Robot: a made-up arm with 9 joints.
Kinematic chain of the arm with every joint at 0, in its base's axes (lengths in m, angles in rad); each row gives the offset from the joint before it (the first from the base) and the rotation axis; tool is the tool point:
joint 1: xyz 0 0 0.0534 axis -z
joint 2: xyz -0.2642 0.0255 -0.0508 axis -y
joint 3: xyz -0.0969 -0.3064 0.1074 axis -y
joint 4: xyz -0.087 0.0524 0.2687 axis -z
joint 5: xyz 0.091 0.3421 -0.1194 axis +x
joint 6: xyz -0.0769 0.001 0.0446 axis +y
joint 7: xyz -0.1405 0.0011 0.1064 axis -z
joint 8: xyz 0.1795 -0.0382 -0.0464 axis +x
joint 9: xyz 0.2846 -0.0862 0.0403 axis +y
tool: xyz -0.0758 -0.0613 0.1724
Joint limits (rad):
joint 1: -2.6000..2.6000
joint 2: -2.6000..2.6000
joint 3: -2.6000..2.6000
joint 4: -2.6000..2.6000
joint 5: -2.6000..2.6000
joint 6: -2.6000..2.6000
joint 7: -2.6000..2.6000
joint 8: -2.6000..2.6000
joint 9: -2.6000..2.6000
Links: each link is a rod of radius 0.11 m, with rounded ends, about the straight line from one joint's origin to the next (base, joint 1, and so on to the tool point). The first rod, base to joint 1, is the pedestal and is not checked.
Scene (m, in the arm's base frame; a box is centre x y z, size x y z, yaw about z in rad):
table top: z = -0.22
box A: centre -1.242 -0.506 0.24 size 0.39 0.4 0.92 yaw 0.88
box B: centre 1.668 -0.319 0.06 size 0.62 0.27 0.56 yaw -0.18
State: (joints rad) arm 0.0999 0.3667 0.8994 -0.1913 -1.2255 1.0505 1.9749 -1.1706 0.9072
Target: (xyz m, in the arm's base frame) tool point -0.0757 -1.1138 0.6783
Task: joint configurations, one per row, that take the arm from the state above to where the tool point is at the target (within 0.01 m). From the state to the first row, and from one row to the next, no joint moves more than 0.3 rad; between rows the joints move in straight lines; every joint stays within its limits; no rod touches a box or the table.
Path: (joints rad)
1: 0.0396 0.4718 0.6186 0.0228 -1.3230 0.7802 1.7973 -1.1812 0.6905
2: -0.0208 0.5769 0.3377 0.2368 -1.4206 0.5100 1.6196 -1.1917 0.4737
3: -0.0811 0.6820 0.0569 0.4509 -1.5181 0.2397 1.4420 -1.2023 0.2570
4: -0.1414 0.7871 -0.2240 0.6650 -1.6156 -0.0306 1.2644 -1.2128 0.0402
5: -0.2018 0.8922 -0.5048 0.8790 -1.7131 -0.3008 1.0867 -1.2234 -0.1765
6: -0.2621 0.9973 -0.7856 1.0931 -1.8107 -0.5711 0.9091 -1.2340 -0.3933
7: -0.4513 0.8328 -0.5630 0.8136 -1.6175 -0.3619 1.1151 -1.2226 -0.1239
8: -0.6405 0.6683 -0.3404 0.5342 -1.4242 -0.1528 1.3210 -1.2113 0.1454
9: -0.8297 0.5039 -0.1177 0.2547 -1.2310 0.0564 1.5270 -1.1999 0.4148
10: -1.0188 0.3394 0.1049 -0.0248 -1.0378 0.2656 1.7330 -1.1885 0.6842
11: -1.2080 0.1749 0.3276 -0.3043 -0.8446 0.4748 1.9389 -1.1772 0.9535
12: -1.3972 0.0104 0.5502 -0.5837 -0.6514 0.6839 2.1449 -1.1658 1.2229

